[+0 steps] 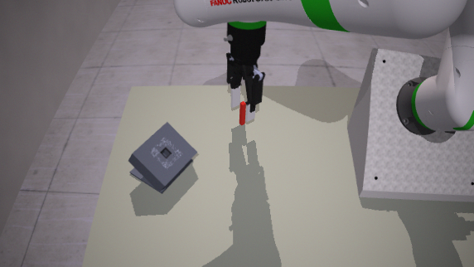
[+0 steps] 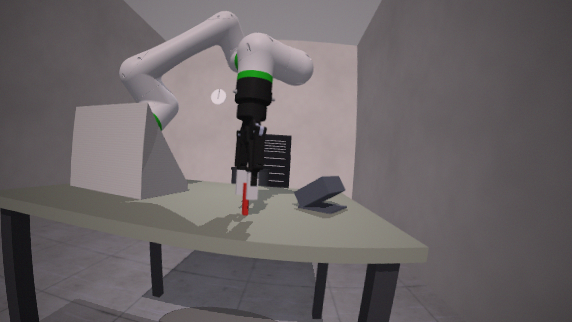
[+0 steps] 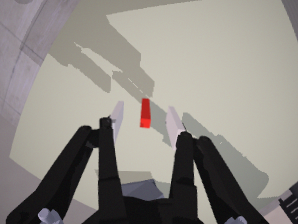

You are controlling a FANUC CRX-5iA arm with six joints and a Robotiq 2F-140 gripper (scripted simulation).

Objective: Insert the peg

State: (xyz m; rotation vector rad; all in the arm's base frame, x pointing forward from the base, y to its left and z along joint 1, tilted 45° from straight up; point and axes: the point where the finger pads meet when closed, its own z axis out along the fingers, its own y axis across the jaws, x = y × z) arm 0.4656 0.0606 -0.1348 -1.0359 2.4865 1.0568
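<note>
Right now my hand is 200 mm to the right of the flat grey base, 190 mm short of it and 70 mm above it. The rest, counted from my hand: red peg: 30 mm below.
</note>
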